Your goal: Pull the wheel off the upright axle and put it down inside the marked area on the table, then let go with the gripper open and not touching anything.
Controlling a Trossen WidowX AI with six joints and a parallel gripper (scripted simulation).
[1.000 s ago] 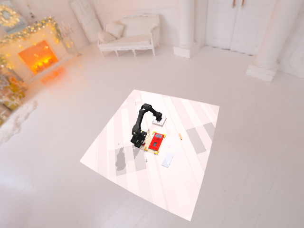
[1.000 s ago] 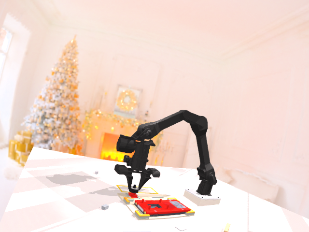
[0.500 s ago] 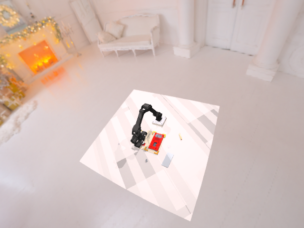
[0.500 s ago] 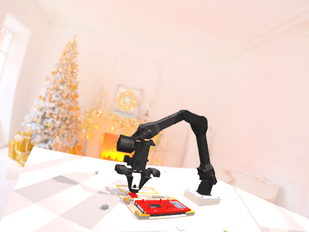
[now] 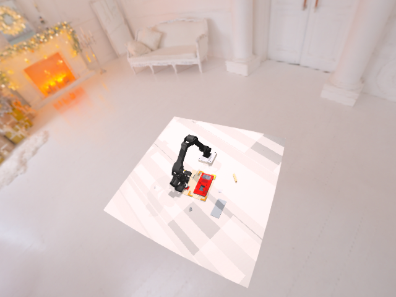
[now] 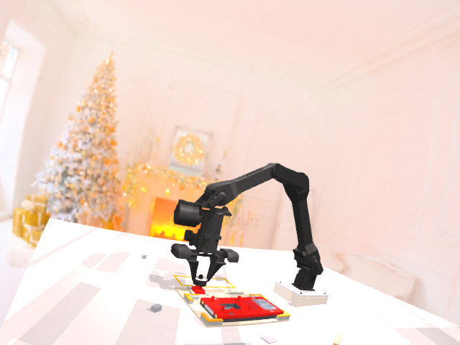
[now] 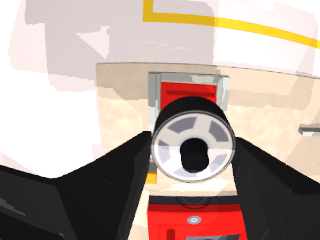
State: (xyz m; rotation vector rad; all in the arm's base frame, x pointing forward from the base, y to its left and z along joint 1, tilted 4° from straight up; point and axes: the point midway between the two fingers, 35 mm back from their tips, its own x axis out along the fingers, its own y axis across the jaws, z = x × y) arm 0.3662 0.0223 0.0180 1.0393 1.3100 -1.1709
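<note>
Right now the dark axle is 10 mm below my gripper tip. From my gripper tip the other things lie so: grey plate 20 mm ahead, 320 mm to the left, 40 mm below; then wooden peg 270 mm behind, 310 mm to the left, 30 mm below; then wheel right at my gripper tip.
</note>
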